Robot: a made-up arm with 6 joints. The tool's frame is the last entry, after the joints. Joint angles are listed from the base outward.
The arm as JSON. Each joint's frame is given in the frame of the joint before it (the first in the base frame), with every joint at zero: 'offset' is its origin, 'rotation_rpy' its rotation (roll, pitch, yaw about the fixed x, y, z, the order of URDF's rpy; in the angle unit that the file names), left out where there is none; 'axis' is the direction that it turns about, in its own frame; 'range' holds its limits. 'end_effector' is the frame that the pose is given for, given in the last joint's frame.
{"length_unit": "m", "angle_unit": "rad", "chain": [
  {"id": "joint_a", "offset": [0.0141, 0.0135, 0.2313], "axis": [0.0, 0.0, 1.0], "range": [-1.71, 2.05]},
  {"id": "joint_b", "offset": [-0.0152, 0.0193, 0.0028], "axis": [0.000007, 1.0, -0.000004], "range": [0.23, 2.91]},
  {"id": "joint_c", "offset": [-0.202, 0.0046, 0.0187], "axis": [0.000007, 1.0, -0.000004], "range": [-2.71, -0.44]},
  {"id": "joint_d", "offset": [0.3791, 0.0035, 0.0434], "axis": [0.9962, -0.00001, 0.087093], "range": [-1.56, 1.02]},
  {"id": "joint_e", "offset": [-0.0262, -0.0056, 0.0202], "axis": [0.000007, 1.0, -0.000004], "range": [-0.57, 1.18]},
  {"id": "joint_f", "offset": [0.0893, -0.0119, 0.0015], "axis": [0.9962, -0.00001, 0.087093], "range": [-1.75, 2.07]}
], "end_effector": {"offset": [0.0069, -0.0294, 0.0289]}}
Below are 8 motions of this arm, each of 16 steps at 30 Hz.
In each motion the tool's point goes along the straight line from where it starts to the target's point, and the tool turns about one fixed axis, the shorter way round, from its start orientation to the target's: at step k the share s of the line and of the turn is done. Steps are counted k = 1, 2, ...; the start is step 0. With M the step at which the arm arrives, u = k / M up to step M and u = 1 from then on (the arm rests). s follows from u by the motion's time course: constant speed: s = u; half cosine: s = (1 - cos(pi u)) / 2; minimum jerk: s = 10 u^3 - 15 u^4 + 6 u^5.
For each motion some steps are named. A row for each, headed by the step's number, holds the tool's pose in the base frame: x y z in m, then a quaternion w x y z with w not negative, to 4 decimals.
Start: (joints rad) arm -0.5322 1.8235 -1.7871 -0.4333 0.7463 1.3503
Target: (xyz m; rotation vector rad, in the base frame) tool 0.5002 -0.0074 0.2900 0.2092 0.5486 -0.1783
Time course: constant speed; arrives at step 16
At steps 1, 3, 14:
1: 0.3971 -0.2464 0.4101 0.7572 0.4600 0.1334 -0.4442
3: 0.4109 -0.2146 0.3941 0.7992 0.4186 0.1552 -0.4026
14: 0.4865 -0.0393 0.3060 0.9439 0.1551 0.2560 -0.1395

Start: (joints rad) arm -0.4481 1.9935 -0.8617 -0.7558 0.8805 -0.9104
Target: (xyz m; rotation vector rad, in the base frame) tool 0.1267 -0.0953 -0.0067 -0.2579 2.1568 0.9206
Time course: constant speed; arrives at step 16
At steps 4, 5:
4: 0.2475 -0.1157 0.0155 0.3644 -0.3375 0.8171 0.2926
5: 0.2374 -0.1140 0.0137 0.3667 -0.3184 0.8214 0.2990

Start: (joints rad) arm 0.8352 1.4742 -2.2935 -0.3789 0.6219 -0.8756
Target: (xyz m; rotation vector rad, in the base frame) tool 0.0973 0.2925 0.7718 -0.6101 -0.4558 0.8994
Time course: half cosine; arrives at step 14
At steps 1, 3, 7, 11, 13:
1: 0.1783 0.2137 0.8021 0.8360 -0.4656 -0.2455 0.1552
3: 0.1704 0.2214 0.7992 0.8395 -0.4501 -0.2436 0.1827
7: 0.1383 0.2526 0.7872 0.8448 -0.3828 -0.2335 0.2918
11: 0.1063 0.2838 0.7752 0.8362 -0.3092 -0.2195 0.3961
13: 0.0983 0.2915 0.7722 0.8320 -0.2902 -0.2155 0.4209

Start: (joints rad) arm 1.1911 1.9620 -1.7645 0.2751 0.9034 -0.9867
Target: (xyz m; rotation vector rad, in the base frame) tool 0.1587 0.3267 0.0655 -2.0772 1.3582 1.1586
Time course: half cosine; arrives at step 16
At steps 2, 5, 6, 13, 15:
2: 0.1804 0.4980 0.3292 0.5099 -0.5132 0.1983 0.6613
5: 0.1762 0.4652 0.2787 0.4598 -0.5717 0.2608 0.6275
6: 0.1743 0.4498 0.2550 0.4345 -0.5970 0.2892 0.6093
13: 0.1606 0.3417 0.0886 0.2310 -0.7311 0.4654 0.4423
15: 0.1589 0.3284 0.0681 0.2035 -0.7418 0.4836 0.4177

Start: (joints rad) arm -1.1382 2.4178 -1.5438 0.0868 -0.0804 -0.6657
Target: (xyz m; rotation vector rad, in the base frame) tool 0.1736 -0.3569 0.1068 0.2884 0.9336 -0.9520
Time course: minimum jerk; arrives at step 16
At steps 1, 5, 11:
1: 0.2305 -0.4582 0.0845 0.7894 -0.0294 0.4599 -0.4055
5: 0.2203 -0.4402 0.0884 0.7887 -0.0004 0.4558 -0.4125
11: 0.1839 -0.3752 0.1028 0.7803 0.1041 0.4375 -0.4346

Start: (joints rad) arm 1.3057 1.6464 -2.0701 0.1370 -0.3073 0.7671
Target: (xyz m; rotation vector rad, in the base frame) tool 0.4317 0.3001 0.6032 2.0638 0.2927 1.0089
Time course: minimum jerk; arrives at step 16
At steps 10, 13, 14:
10: 0.3546 0.3223 0.6291 0.4548 0.7477 0.0797 0.4773
13: 0.4180 0.3040 0.6078 0.4112 0.8050 0.1095 0.4134
14: 0.4272 0.3014 0.6047 0.4046 0.8126 0.1137 0.4038

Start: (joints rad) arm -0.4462 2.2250 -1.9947 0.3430 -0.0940 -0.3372
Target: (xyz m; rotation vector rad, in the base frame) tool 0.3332 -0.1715 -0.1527 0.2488 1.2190 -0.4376
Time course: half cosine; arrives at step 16
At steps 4, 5, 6, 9, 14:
4: 0.4961 -0.2475 0.2969 0.9602 0.0334 0.1463 -0.2355
5: 0.4816 -0.2407 0.2570 0.9532 0.0413 0.1863 -0.2347
6: 0.4651 -0.2330 0.2115 0.9431 0.0501 0.2315 -0.2332
9: 0.4100 -0.2073 0.0593 0.8946 0.0789 0.3782 -0.2245
14: 0.3405 -0.1749 -0.1327 0.8019 0.1123 0.5495 -0.2057

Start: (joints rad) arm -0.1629 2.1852 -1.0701 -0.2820 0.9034 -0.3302
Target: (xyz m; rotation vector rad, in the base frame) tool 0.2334 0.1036 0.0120 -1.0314 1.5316 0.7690
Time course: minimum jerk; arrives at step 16
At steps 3, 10, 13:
3: 0.3338 -0.0497 0.0032 0.5099 -0.1830 0.8342 0.1034
10: 0.2624 0.0592 0.0094 0.5397 -0.3664 0.7107 0.2634
13: 0.2385 0.0957 0.0115 0.5406 -0.4223 0.6567 0.3132

